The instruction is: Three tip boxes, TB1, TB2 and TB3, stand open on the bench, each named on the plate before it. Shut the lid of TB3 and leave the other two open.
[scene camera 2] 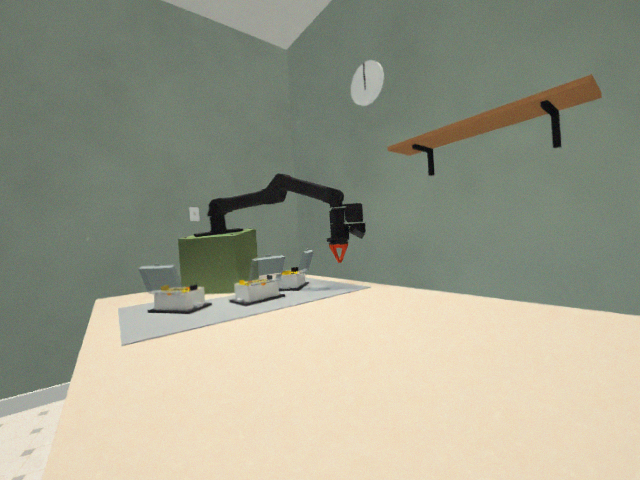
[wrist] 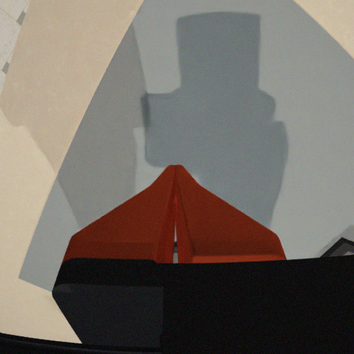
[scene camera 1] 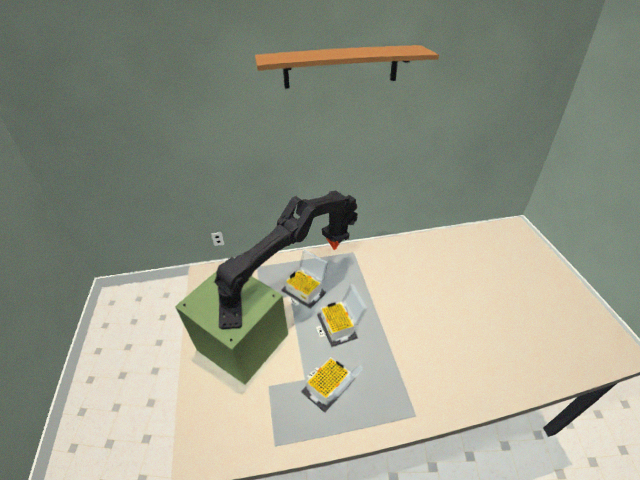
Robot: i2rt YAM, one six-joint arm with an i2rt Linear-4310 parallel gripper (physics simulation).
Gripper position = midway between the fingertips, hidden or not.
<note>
In view: my gripper (wrist: 174, 176), a tip box (scene camera 1: 332, 373) and a grey mat (wrist: 248, 104).
</note>
